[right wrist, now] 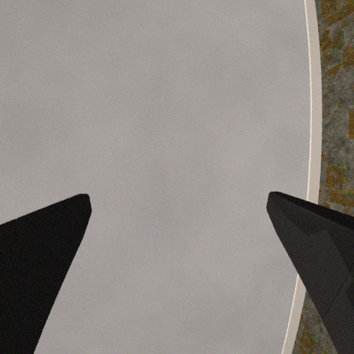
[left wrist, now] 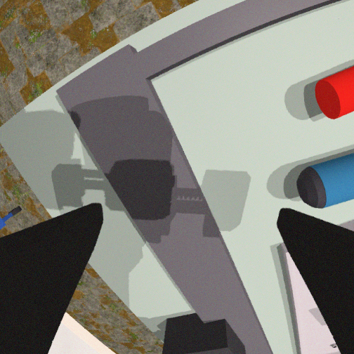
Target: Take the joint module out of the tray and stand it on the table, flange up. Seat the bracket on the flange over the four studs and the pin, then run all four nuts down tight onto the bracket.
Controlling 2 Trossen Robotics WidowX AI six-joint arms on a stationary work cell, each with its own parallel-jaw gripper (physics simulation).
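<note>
My left gripper (left wrist: 192,214) is open with nothing between its fingers, over a grey-purple rail at the edge of the pale green table (left wrist: 235,120); the arm's shadow falls there. Part of a pale pink tray (left wrist: 299,290) shows at the lower right in the left wrist view, partly hidden behind the right-hand finger. My right gripper (right wrist: 180,201) is open and empty, facing a plain grey surface, away from the task's objects. The joint module, bracket and nuts do not show in either view.
A red cylinder (left wrist: 336,95) and a blue cylinder with a dark end (left wrist: 332,182) lie on the table at the right in the left wrist view. A black block (left wrist: 195,334) sits on the grey-purple rail (left wrist: 192,260) at the bottom. A small blue piece (left wrist: 9,218) shows at the left.
</note>
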